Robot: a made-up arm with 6 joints.
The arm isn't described. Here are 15 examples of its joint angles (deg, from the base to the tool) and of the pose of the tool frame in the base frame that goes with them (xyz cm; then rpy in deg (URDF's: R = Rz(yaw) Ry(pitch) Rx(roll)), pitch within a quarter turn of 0, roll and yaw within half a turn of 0).
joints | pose
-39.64 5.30 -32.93 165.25 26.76 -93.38 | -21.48 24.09 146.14 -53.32 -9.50 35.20
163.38 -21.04 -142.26 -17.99 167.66 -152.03 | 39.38 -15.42 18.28 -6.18 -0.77 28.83
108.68 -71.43 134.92 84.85 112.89 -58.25 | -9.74 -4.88 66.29 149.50 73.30 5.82
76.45 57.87 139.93 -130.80 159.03 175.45 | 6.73 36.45 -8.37 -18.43 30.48 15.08
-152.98 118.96 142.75 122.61 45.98 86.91 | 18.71 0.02 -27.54 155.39 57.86 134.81
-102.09 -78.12 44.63 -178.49 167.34 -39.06 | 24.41 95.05 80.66 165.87 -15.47 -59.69
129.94 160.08 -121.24 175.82 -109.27 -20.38 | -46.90 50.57 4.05 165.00 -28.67 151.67
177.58 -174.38 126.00 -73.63 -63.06 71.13 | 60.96 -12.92 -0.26 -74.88 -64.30 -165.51
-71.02 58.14 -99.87 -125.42 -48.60 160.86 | 10.59 -4.60 107.97 -38.03 6.31 -52.29
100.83 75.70 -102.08 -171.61 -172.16 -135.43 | -10.78 34.28 88.34 157.36 26.28 -120.43
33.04 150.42 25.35 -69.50 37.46 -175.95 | 29.94 19.22 -113.33 172.22 35.43 94.66
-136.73 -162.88 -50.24 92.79 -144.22 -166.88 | -11.34 -10.23 -96.97 -44.29 -21.96 -16.37
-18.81 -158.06 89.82 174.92 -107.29 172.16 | -77.66 30.02 -11.23 -0.32 39.36 -26.97
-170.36 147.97 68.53 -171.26 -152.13 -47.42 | 6.46 -3.49 -85.36 9.63 -1.77 -45.35
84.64 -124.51 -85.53 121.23 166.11 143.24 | -7.47 -20.57 -72.19 -19.32 -16.95 106.41
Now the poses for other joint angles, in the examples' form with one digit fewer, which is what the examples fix.
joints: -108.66 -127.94 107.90 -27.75 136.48 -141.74
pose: 23.3 64.0 38.7 -125.5 -35.6 162.6
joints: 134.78 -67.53 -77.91 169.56 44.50 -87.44
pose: 64.9 -72.4 -22.4 169.9 -6.4 -129.1
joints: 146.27 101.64 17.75 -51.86 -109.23 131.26
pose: -107.3 60.2 -24.7 44.9 19.1 -51.8
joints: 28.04 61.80 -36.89 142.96 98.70 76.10
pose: 66.4 44.9 111.1 78.7 -1.1 -99.1
